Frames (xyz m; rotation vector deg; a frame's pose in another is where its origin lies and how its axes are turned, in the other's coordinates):
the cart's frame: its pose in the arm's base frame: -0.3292 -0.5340 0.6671 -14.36 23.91 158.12
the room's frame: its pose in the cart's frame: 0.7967 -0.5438 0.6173 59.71 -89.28 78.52
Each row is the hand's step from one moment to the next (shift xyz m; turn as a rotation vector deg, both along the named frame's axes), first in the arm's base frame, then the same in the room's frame.
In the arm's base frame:
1: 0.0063 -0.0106 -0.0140 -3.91 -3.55 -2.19
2: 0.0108 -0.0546 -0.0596 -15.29 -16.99 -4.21
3: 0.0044 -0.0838 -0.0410 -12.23 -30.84 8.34
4: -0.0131 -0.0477 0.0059 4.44 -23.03 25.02
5: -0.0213 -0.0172 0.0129 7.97 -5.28 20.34
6: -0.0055 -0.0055 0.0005 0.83 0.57 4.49
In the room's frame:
1: -0.0144 0.0117 -0.0018 -3.88 -1.63 -3.87
2: -0.0675 0.0400 -0.0221 -11.89 -5.37 -19.24
3: -0.0591 0.0460 -0.0558 -2.99 2.51 -33.99
4: -0.0098 0.0097 -0.0479 18.53 12.15 -26.17
5: 0.0027 -0.0122 -0.0276 19.55 7.58 -8.08
6: -0.0022 -0.0024 -0.0071 4.55 0.06 -0.68

